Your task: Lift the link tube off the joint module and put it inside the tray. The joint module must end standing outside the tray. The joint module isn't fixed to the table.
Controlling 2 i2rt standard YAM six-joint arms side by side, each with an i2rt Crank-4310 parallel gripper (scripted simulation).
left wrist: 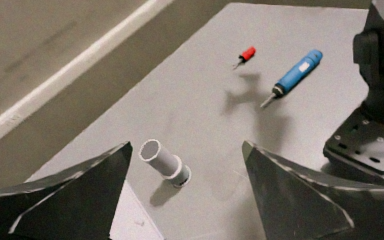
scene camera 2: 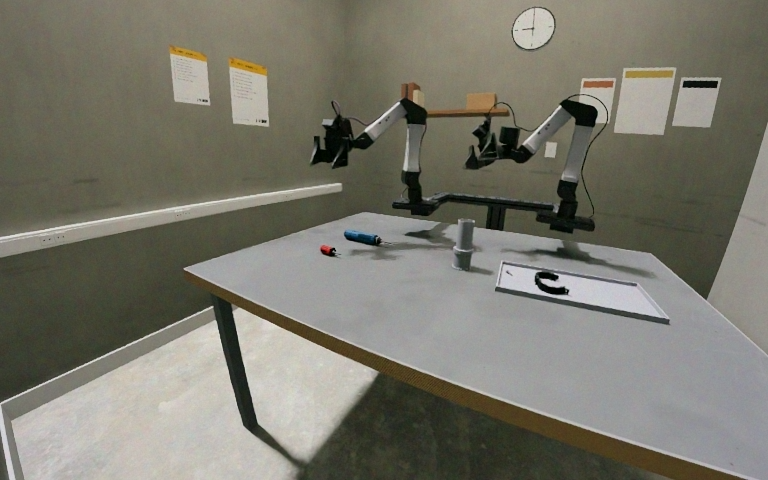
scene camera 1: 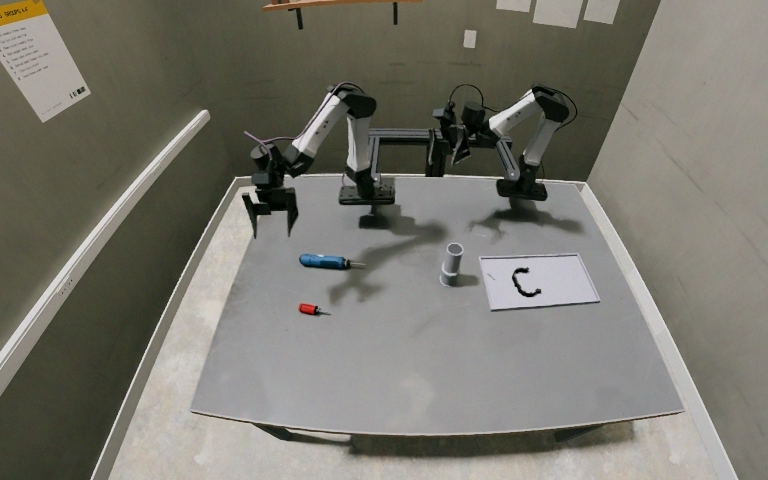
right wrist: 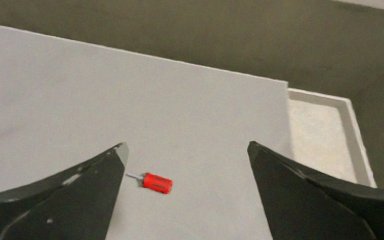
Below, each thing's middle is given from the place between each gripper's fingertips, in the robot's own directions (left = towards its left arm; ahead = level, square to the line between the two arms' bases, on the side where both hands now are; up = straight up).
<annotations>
The link tube (left wrist: 168,165) is 21 cm ahead of my left hand (scene camera 1: 440,164), 2 cm to the left of it and 23 cm below it. The rest, counted from my left hand: white tray (scene camera 1: 563,279) (24 cm ahead, 36 cm to the left, 33 cm below).
Right now my right hand (scene camera 1: 272,237) is 510 mm to the right of the link tube, 210 mm above it and 50 mm past it. From my right hand the other things lie so: white tray: 840 mm to the left, 310 mm below, 20 mm behind.
</annotations>
